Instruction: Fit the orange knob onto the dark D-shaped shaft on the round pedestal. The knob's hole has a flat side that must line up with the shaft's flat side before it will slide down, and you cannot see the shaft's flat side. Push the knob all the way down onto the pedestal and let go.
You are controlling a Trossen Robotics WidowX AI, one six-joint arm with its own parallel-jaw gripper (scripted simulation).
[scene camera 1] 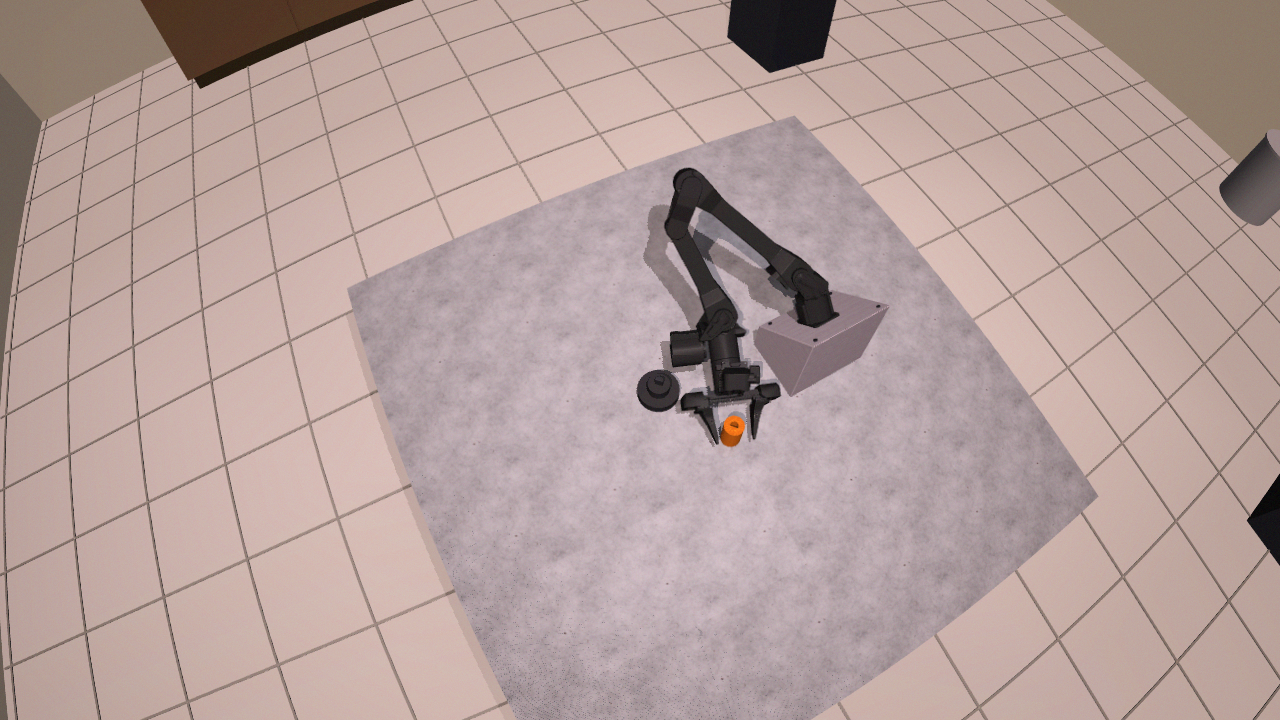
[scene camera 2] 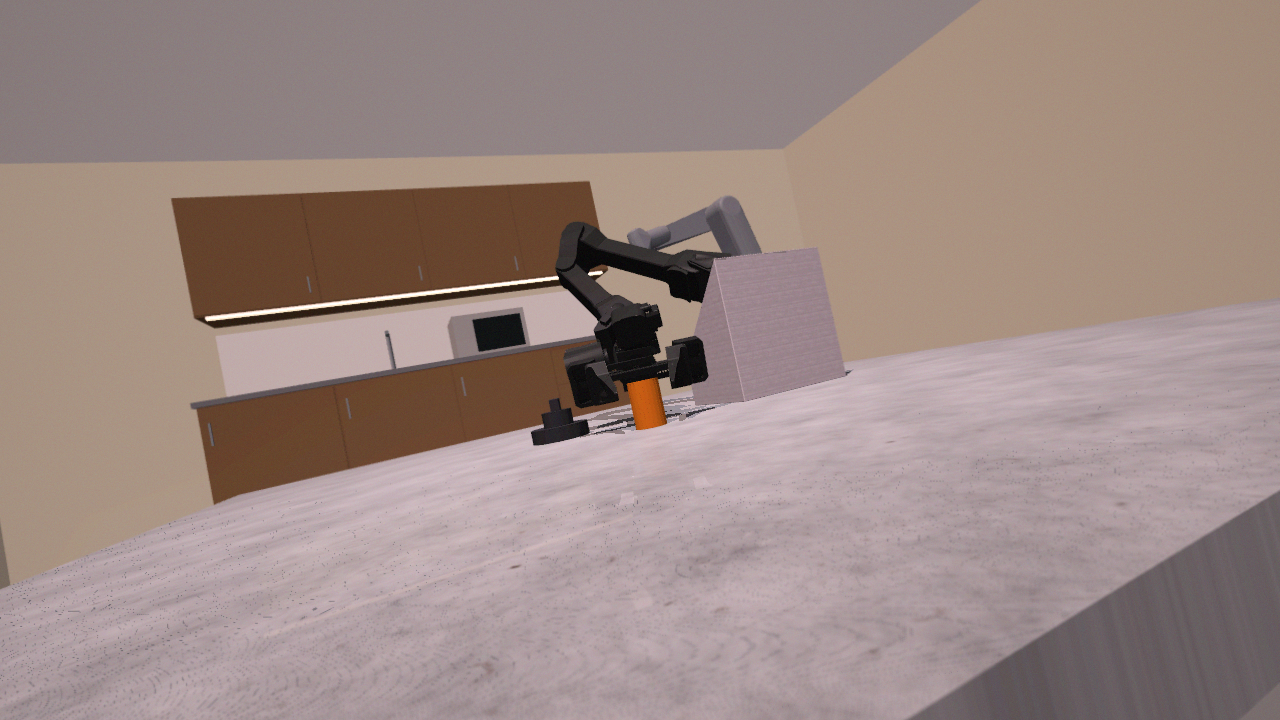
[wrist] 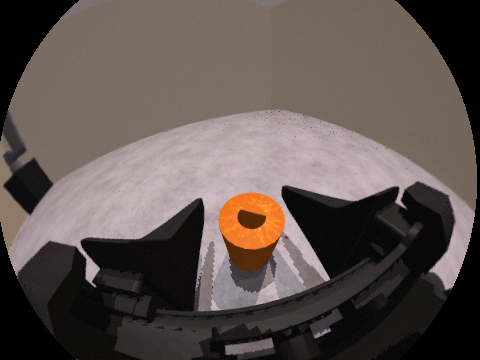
Labels:
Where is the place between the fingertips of the gripper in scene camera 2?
At 645,390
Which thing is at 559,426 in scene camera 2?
A dark round pedestal.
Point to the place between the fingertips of the gripper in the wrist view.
243,197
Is the gripper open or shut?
Open.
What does the gripper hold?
Nothing.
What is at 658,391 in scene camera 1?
A dark round pedestal.

